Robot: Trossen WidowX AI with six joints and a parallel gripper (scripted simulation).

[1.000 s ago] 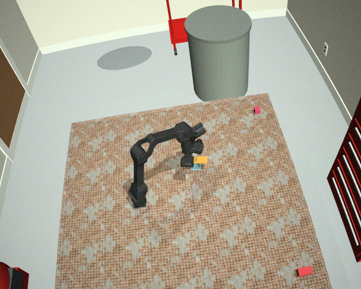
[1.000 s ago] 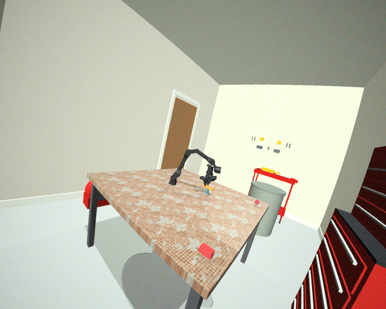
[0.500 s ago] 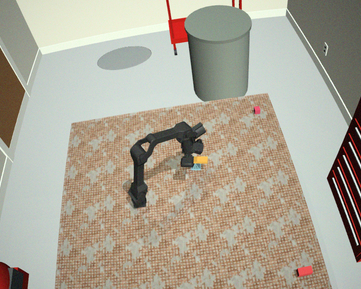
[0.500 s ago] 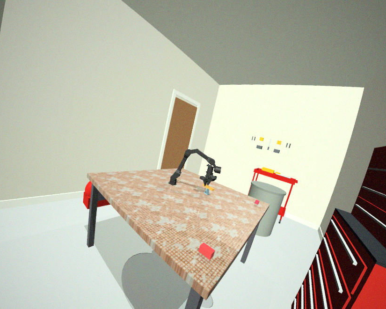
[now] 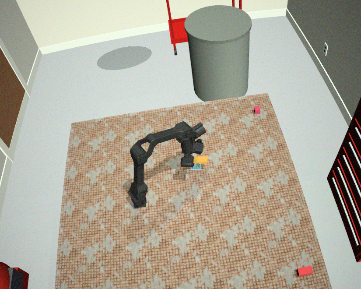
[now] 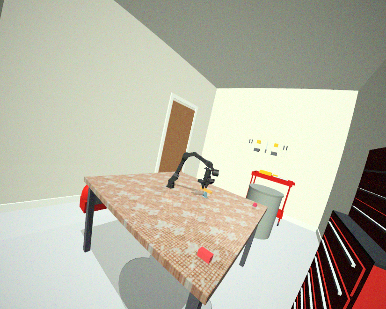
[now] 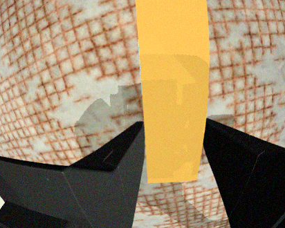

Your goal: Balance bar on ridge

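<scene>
Right now the bar is 30 mm ahead of my gripper tip and 10 mm to the right of it. The rest, counted from my gripper tip: blue-grey wedge: 30 mm ahead, 40 mm below; red cube: 450 mm ahead, 330 mm to the left, 50 mm below.
</scene>
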